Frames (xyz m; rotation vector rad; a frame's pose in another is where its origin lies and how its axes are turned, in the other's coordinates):
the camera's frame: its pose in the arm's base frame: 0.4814 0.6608 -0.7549 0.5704 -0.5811 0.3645
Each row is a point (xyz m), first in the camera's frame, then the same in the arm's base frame.
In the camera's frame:
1: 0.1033 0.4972 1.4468
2: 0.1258 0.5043 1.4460
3: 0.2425 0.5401 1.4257
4: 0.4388 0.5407 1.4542
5: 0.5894 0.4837 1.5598
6: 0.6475 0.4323 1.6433
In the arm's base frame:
1: -0.2661 0.2049 0.5039
2: -0.2516 0.2146 0.5197
3: -0.1692 0.2739 0.5905
4: -0.0281 0.2893 0.7290
5: 0.0731 0.2061 0.8702
6: 0.1085 0.1254 0.9424

